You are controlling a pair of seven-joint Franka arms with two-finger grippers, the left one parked.
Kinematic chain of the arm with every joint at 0, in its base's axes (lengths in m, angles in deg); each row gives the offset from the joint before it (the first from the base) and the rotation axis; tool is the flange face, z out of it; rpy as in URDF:
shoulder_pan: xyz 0 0 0.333 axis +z
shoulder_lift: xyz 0 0 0 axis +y
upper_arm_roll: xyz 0 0 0.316 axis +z
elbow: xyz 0.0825 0 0 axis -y
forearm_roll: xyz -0.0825 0 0.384 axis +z
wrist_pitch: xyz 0 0 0 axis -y
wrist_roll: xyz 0.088 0 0 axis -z
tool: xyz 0 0 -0.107 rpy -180 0 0
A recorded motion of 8 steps. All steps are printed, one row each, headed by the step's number.
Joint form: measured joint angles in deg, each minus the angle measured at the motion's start. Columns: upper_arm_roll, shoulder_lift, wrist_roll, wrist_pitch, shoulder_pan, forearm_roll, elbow.
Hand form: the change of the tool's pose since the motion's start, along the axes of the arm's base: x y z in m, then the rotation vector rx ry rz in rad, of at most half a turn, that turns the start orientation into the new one. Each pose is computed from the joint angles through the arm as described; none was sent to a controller.
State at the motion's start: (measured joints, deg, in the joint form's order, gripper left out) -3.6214 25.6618 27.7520 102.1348 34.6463 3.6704 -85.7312
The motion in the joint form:
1: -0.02 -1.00 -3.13 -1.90 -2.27 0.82 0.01
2: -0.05 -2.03 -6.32 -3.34 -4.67 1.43 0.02
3: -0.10 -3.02 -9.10 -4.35 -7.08 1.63 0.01
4: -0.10 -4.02 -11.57 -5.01 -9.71 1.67 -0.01
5: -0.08 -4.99 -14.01 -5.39 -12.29 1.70 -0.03
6: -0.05 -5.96 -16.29 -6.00 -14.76 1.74 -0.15
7: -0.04 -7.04 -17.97 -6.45 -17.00 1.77 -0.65
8: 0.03 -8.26 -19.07 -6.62 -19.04 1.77 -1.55
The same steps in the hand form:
1: 0.0085 -0.0242 0.0095 0.0143 0.0234 0.0101
2: 0.0175 -0.0499 0.0198 0.0315 0.0367 0.0203
3: 0.0265 -0.0764 0.0299 0.0446 0.0399 0.0251
4: 0.0356 -0.1051 0.0404 0.0569 0.0356 0.0224
5: 0.0435 -0.1331 0.0508 0.0699 0.0264 0.0203
6: 0.0489 -0.1604 0.0600 0.0803 0.0222 0.0176
7: 0.0516 -0.1858 0.0676 0.0879 0.0192 0.0080
8: 0.0518 -0.2087 0.0737 0.0936 0.0157 -0.0075

